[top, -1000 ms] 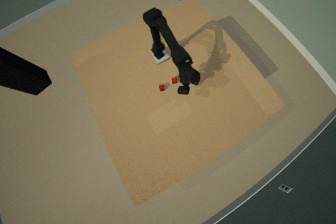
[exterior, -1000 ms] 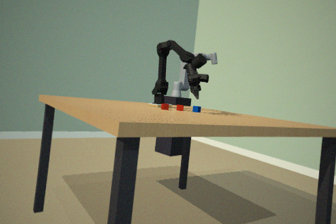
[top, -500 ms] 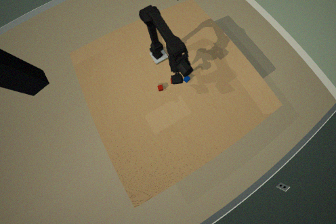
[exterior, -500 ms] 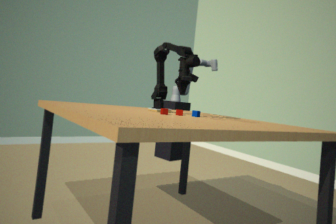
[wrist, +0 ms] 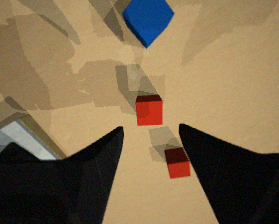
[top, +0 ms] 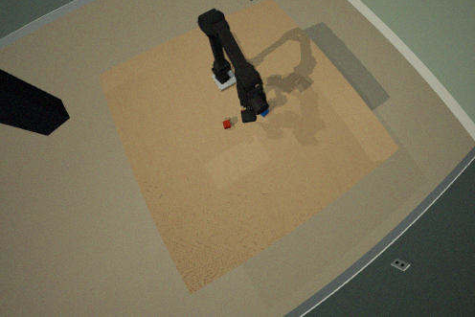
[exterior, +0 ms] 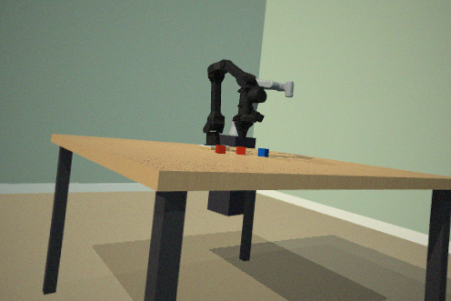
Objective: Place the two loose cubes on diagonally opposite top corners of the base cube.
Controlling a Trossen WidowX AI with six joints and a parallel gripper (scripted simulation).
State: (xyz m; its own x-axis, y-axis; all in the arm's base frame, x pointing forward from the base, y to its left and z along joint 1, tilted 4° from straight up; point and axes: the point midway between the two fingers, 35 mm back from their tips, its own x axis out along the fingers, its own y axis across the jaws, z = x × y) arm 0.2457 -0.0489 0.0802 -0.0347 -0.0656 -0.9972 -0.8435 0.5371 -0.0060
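Right now my gripper tip is 90 mm to the right of the blue base cube, 60 mm short of it and 50 mm above it.
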